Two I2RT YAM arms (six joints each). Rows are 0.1 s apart.
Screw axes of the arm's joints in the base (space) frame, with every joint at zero. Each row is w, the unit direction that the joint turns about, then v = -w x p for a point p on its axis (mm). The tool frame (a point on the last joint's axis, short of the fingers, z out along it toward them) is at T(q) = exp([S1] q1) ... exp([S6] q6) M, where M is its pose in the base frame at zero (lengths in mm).
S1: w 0 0 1 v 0.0 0.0 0.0
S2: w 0 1 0 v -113.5 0.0 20.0
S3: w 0 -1 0 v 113.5 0.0 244.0
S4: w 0 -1 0 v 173.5 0.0 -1.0
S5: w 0 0 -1 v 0.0 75.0 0.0
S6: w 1 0 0 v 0.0 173.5 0.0
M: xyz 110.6 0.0 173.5 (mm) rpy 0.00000 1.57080 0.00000 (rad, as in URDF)
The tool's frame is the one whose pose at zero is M.
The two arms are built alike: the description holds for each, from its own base.
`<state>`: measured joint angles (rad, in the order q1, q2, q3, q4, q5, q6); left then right.
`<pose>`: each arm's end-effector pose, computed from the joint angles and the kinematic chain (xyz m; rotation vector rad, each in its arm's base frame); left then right.
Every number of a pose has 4 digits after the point. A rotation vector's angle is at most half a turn.
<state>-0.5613 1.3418 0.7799 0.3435 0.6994 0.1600 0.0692 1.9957 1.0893 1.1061 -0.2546 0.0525</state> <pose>0.2403 -0.1781 0.2689 1.0996 1.4605 -0.9076 0.4318 0.0389 0.2196 -0.2252 1.3646 0.2762</pose>
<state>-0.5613 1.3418 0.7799 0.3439 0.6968 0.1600 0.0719 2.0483 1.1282 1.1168 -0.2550 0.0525</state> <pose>0.2403 -0.1781 0.2689 1.0979 1.4613 -0.9053 0.4420 0.0408 0.2106 -0.2273 1.3673 0.2790</pose>
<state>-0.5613 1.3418 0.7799 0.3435 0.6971 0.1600 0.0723 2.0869 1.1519 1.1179 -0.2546 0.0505</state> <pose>0.2403 -0.1781 0.2689 1.0981 1.4615 -0.9056 0.4489 0.0415 0.2013 -0.2279 1.3808 0.2787</pose>
